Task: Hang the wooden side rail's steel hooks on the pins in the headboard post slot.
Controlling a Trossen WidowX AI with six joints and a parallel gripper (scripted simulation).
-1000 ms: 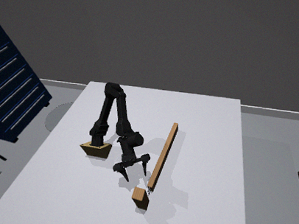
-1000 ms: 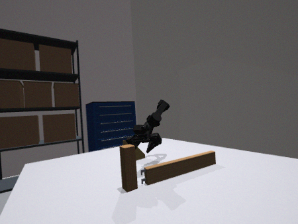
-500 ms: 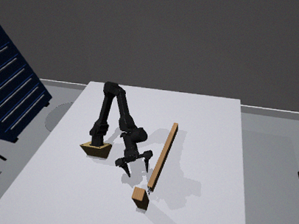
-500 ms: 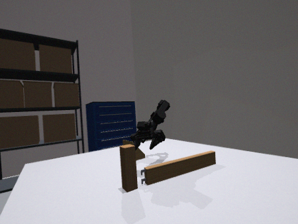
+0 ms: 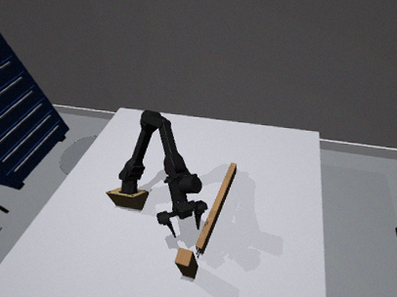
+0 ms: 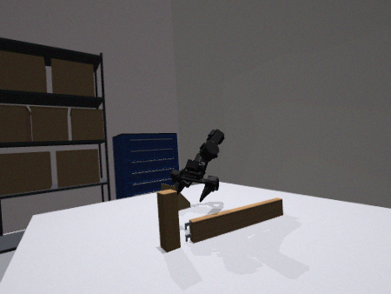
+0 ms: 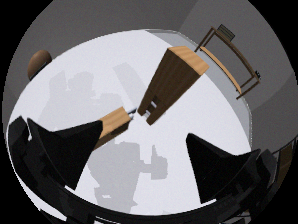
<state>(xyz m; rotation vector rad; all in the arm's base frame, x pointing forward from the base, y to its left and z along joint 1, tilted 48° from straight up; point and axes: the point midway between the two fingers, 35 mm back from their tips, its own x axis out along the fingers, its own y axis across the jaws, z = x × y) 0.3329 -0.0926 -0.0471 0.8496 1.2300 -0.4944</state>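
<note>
Right now my gripper tip is 9 cm to the left of the headboard post, 5 cm above it and 3 cm short of it.
</note>
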